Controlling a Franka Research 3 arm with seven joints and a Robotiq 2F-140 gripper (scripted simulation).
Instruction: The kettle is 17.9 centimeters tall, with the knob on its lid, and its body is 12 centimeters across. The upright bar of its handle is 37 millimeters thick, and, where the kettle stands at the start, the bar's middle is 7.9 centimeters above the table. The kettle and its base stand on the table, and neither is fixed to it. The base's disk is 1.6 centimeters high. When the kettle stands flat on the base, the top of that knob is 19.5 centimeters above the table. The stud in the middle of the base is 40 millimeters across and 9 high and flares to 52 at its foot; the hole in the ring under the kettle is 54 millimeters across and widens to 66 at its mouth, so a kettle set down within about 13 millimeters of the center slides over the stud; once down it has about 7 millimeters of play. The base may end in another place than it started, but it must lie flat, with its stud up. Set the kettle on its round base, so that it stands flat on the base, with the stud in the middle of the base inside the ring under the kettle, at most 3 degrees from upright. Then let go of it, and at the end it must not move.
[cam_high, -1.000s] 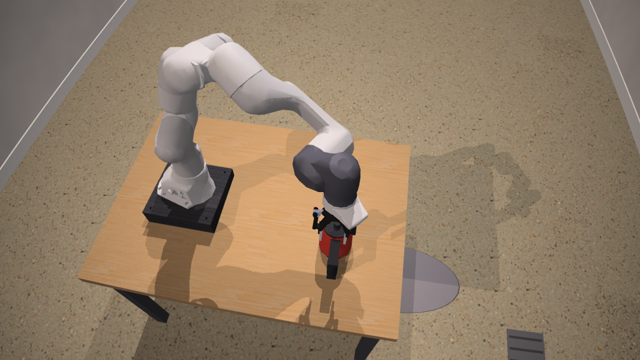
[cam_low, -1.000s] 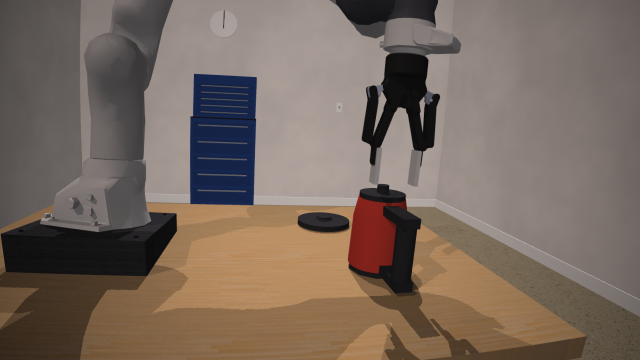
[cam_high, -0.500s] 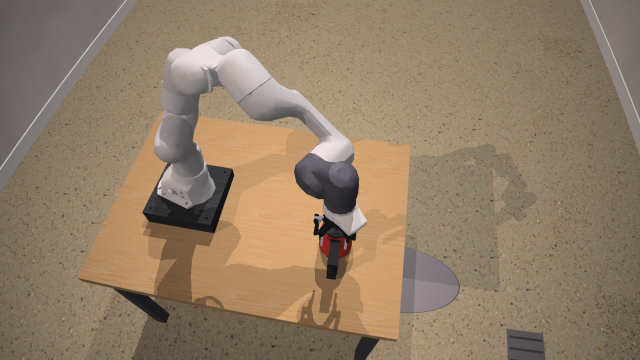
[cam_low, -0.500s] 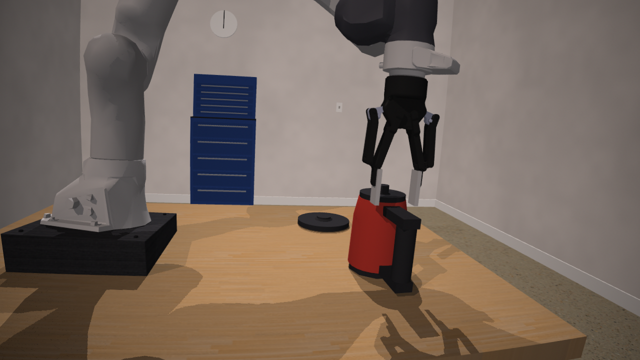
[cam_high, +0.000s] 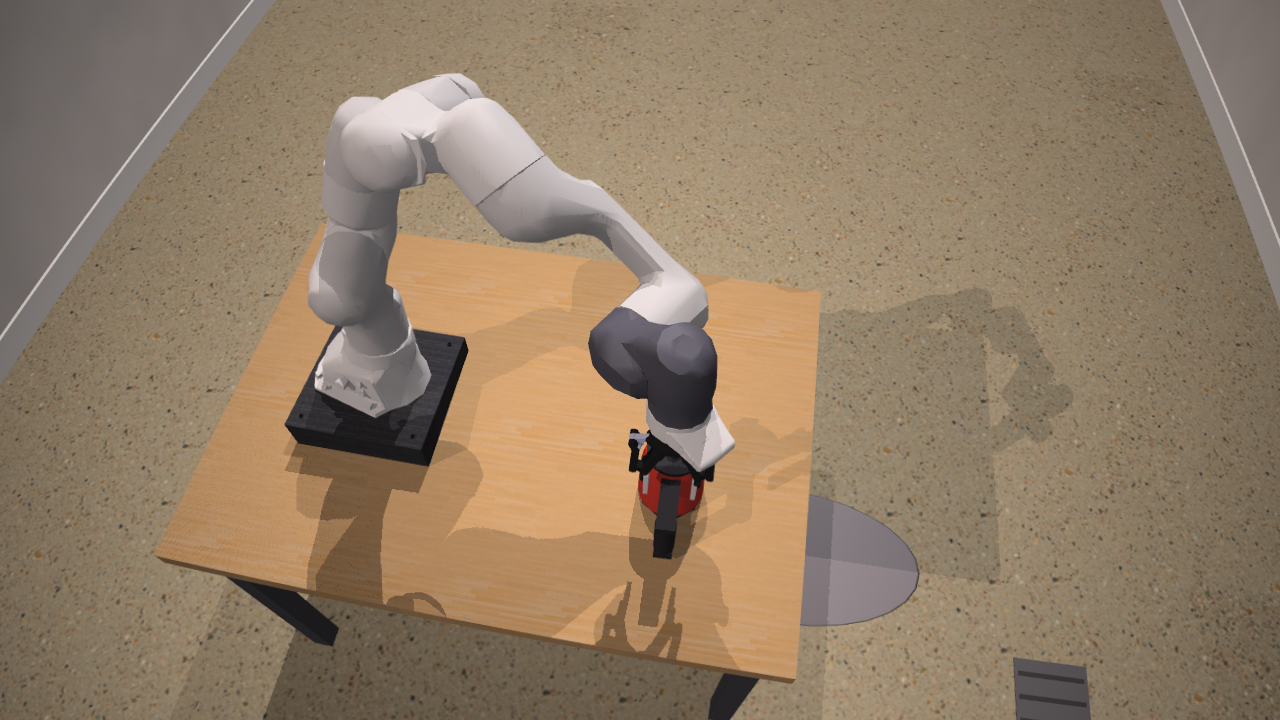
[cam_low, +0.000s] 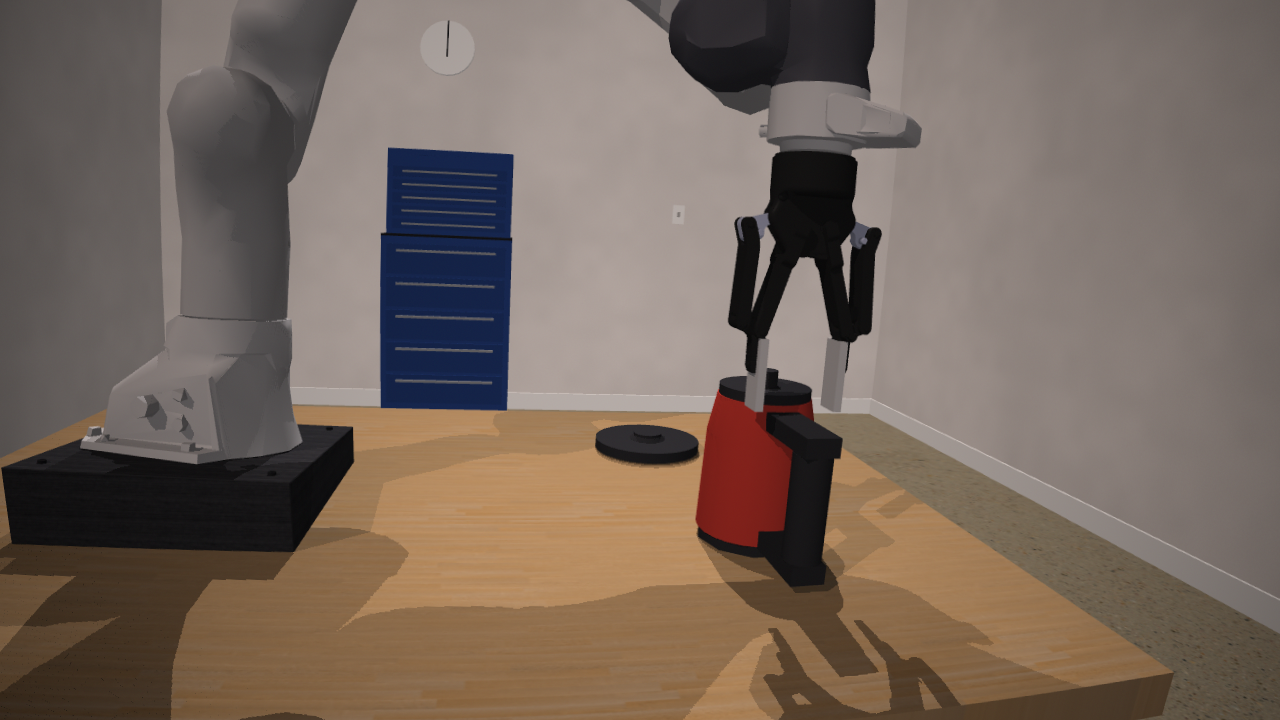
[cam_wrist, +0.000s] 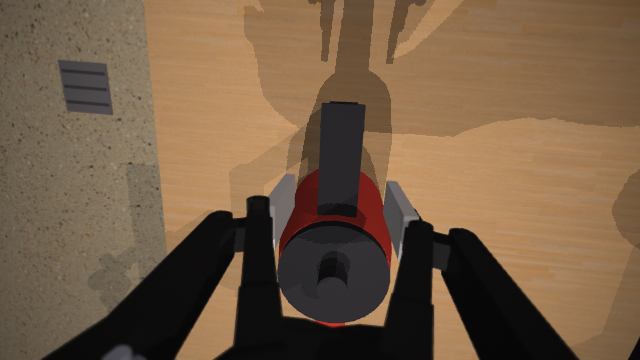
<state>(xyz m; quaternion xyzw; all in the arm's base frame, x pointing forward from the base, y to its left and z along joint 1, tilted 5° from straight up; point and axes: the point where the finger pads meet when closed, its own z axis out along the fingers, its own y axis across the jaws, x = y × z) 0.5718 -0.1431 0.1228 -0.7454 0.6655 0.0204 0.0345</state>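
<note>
My gripper is now 100 mm above the kettle and 40 mm to the right of it. From my hand the other things lie so: round black base (370 mm to the left, 170 mm below, 90 mm behind).
</note>
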